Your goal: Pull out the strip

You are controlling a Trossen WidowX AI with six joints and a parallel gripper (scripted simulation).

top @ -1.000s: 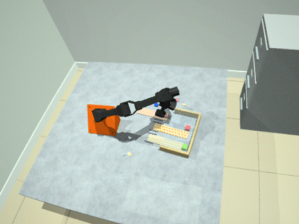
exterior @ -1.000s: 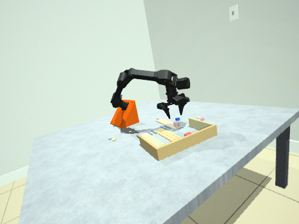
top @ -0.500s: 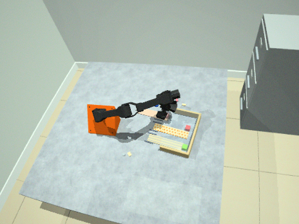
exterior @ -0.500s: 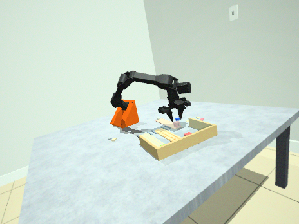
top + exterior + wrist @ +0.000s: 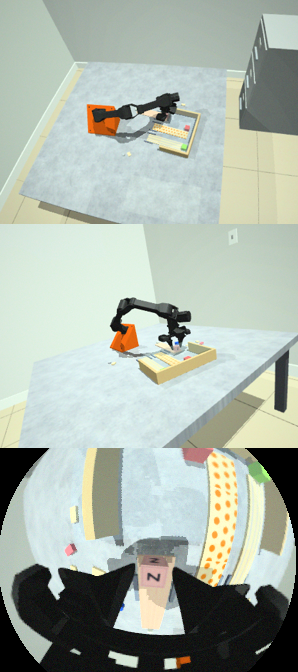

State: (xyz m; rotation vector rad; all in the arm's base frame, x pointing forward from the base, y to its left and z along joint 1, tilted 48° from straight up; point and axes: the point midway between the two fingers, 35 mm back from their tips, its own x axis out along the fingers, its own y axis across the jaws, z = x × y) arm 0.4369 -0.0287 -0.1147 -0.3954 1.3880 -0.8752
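My gripper tip is now 11 cm to the right of the blue disc, 9 cm past it and 1 cm above it.
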